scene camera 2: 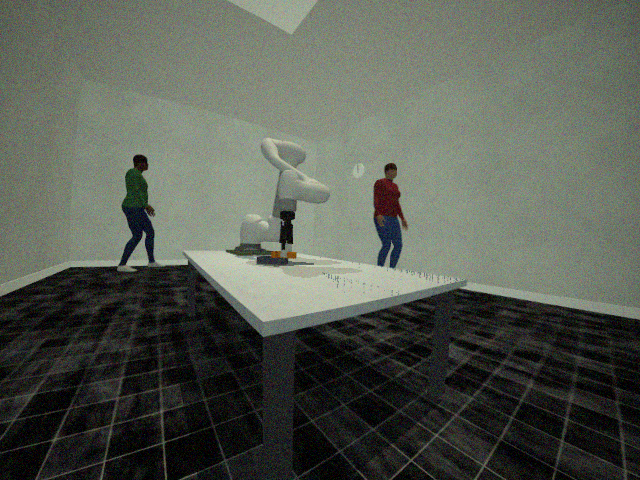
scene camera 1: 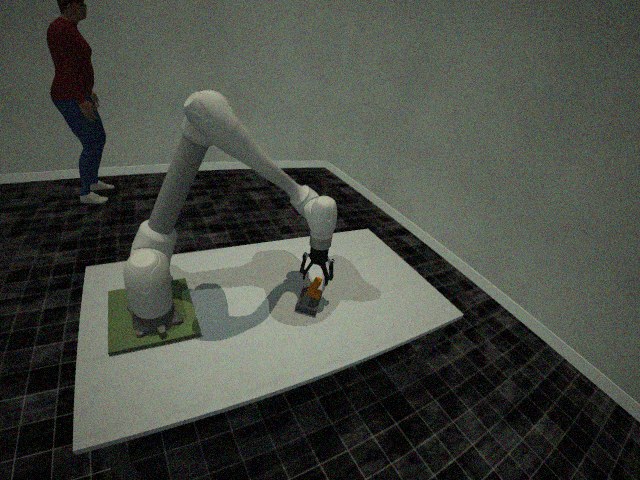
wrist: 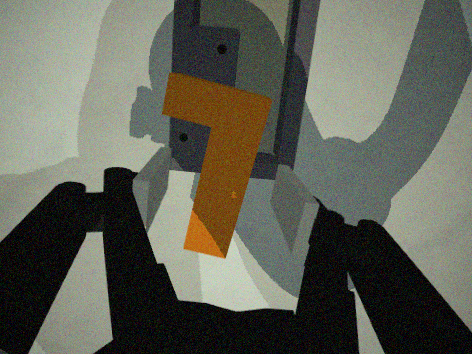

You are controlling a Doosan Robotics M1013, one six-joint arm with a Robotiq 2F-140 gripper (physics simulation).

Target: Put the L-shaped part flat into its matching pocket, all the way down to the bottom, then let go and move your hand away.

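Frame: origin at the arm's base, x right, y ahead, z up, level; millimetres.
Seen in the pictures: gripper, fingertip midpoint: (scene camera 2: 286, 257) (scene camera 1: 314, 287) (wrist: 222, 176); arm's base, origin of the base link: (scene camera 2: 250, 250) (scene camera 1: 154, 314).
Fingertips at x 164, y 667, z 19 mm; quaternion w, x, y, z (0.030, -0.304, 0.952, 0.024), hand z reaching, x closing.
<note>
Pixels of each thing's top centre, then the offset from my fingertips to it. "pt": a spot on its surface instead. Level surfaces: height alone.
- orange L-shaped part, middle of its top: (wrist: 200, 175) (scene camera 1: 317, 285) (scene camera 2: 284, 251) dx +16, dy +2, dz +27 mm
- dark grey fixture block, middle of its top: (wrist: 239, 75) (scene camera 1: 309, 297) (scene camera 2: 273, 256) dx +40, dy -57, dz -2 mm
- L-shaped pocket, surface spot: (wrist: 263, 64) pt dx +34, dy -75, dz -34 mm
- white table, its level: dz -39 mm
The orange L-shaped part (wrist: 225, 152) (scene camera 1: 315, 286) (scene camera 2: 283, 253) lies askew on top of the dark grey fixture block (wrist: 206, 49) (scene camera 1: 309, 306) (scene camera 2: 273, 260). Its short arm rests on the block and its long leg sticks out over the block's near edge above the table. The L-shaped pocket (wrist: 263, 64) shows as a lighter recess, partly covered by the part. My gripper (wrist: 222, 176) (scene camera 1: 316, 276) (scene camera 2: 286, 242) hangs low over the part. Its fingers are half closed, one pad on each side of the long leg. A gap shows on both sides, and neither pad touches the part.
The white table (scene camera 1: 207, 371) (scene camera 2: 310, 305) carries the arm's green base plate (scene camera 1: 119, 330). A person in red (scene camera 1: 71, 67) (scene camera 2: 388, 201) and a person in green (scene camera 2: 135, 189) stand on the dark tiled floor behind the table.
</note>
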